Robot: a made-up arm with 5 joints.
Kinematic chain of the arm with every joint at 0, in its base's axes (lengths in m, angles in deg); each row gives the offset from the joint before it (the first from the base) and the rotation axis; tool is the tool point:
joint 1: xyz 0 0 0.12 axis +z
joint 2: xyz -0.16 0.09 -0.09 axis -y
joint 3: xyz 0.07 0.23 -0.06 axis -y
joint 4: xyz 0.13 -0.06 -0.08 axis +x
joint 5: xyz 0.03 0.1 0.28 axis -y
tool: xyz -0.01 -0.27 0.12
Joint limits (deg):
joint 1: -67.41..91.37
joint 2: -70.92..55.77
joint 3: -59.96..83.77
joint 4: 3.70..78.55
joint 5: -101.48..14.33
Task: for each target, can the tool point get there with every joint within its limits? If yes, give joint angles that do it. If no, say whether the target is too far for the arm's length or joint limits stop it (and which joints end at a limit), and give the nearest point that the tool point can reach.
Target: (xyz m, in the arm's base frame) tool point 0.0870 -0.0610 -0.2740
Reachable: yes | joints 22.60 -30.80 -4.07 59.39 -82.38
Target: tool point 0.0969 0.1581 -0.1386
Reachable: yes | joints 71.15 -20.42 -33.77 23.26 -49.41
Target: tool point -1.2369 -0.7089 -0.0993
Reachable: no: too far | nearest point -0.4550 -0.2608 -0.1403 | short by 0.902 m
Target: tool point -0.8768 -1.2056 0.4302
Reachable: no: too far | nearest point -0.2536 -0.3486 0.1493 | short by 1.096 m
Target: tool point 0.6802 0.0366 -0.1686
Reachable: no: joint limits stop it (at a limit: joint 3, joint 4) | nearest point 0.2854 0.0154 -0.0758 | short by 0.406 m
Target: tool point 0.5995 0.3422 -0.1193
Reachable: no: joint limits stop it (at a limit: joint 3, joint 4) | nearest point 0.2529 0.1443 -0.0496 | short by 0.405 m
